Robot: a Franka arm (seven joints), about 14 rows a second.
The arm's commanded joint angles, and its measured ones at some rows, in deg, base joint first. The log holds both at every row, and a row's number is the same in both.
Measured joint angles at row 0: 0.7, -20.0, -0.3, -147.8, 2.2, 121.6, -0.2
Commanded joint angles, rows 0 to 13: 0.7, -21.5, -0.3, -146.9, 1.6, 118.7, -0.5; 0.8, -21.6, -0.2, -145.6, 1.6, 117.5, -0.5; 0.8, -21.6, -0.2, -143.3, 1.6, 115.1, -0.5; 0.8, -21.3, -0.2, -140.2, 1.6, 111.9, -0.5; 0.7, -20.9, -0.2, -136.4, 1.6, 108.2, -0.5; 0.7, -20.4, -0.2, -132.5, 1.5, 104.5, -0.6; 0.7, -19.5, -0.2, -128.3, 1.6, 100.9, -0.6; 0.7, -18.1, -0.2, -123.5, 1.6, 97.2, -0.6; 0.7, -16.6, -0.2, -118.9, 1.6, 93.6, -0.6; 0.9, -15.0, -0.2, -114.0, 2.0, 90.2, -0.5; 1.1, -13.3, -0.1, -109.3, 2.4, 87.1, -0.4; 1.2, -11.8, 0.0, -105.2, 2.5, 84.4, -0.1; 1.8, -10.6, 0.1, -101.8, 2.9, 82.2, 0.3; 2.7, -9.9, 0.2, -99.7, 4.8, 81.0, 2.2
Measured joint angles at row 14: 1.1, -16.5, 0.0, -111.2, 2.3, 87.6, -0.2
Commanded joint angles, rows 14 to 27: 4.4, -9.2, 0.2, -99.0, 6.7, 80.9, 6.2; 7.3, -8.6, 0.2, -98.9, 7.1, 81.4, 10.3; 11.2, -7.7, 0.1, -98.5, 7.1, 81.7, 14.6; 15.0, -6.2, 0.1, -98.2, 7.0, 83.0, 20.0; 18.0, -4.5, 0.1, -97.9, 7.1, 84.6, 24.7; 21.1, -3.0, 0.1, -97.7, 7.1, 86.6, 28.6; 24.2, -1.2, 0.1, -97.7, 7.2, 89.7, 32.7; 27.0, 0.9, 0.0, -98.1, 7.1, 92.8, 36.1; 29.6, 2.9, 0.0, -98.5, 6.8, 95.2, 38.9; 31.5, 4.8, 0.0, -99.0, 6.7, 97.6, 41.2; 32.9, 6.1, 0.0, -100.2, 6.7, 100.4, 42.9; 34.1, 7.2, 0.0, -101.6, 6.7, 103.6, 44.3; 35.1, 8.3, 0.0, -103.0, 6.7, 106.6, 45.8; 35.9, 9.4, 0.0, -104.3, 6.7, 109.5, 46.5
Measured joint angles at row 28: 33.7, 6.7, 0.9, -101.7, 6.2, 102.9, 43.4
